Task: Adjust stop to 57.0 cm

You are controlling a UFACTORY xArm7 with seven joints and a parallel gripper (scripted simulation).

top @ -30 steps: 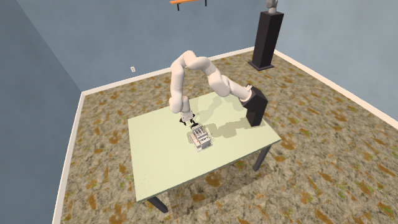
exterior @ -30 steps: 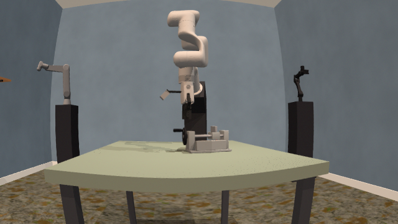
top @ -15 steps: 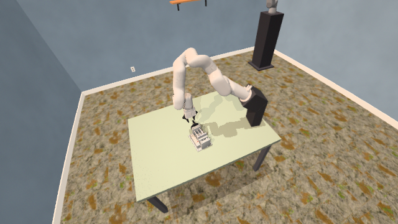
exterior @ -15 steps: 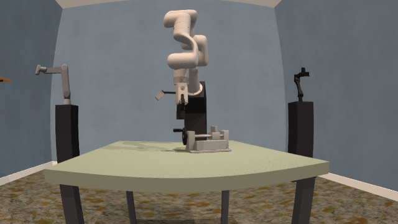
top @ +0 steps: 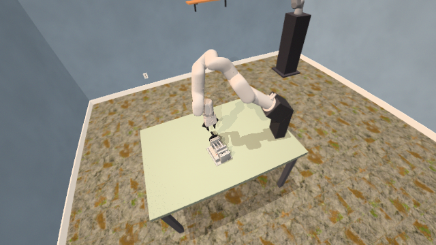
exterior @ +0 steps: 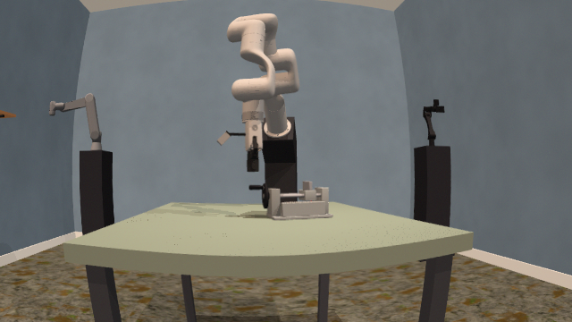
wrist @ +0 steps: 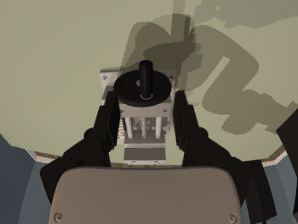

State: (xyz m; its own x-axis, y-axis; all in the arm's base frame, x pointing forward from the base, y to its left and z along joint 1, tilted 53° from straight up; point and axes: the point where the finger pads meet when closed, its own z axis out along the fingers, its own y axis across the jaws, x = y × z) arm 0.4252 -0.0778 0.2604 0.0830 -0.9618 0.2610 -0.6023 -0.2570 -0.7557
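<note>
The black handwheel lies 8 cm below my hand and 2 cm to the left of it. From my hand the other things lie so: grey stop block: 19 cm to the left, 9 cm below, 1 cm behind.
</note>
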